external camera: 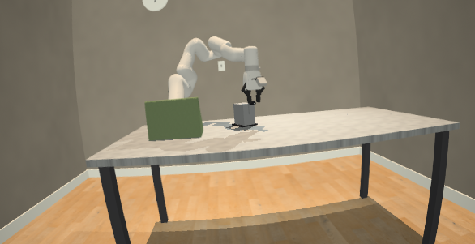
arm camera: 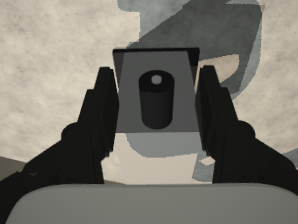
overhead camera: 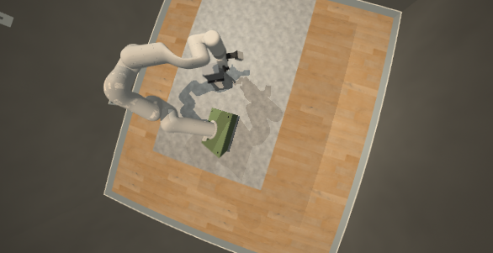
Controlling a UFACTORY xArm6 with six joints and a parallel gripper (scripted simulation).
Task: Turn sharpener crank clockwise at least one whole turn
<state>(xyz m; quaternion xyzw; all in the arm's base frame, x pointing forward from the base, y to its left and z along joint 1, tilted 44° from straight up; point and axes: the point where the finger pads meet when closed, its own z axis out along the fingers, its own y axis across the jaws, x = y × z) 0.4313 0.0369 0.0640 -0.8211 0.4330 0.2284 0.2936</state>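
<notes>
Right now the black crank knob is 10 mm behind my hand, 10 mm to the left of it and 20 mm below it.
</notes>
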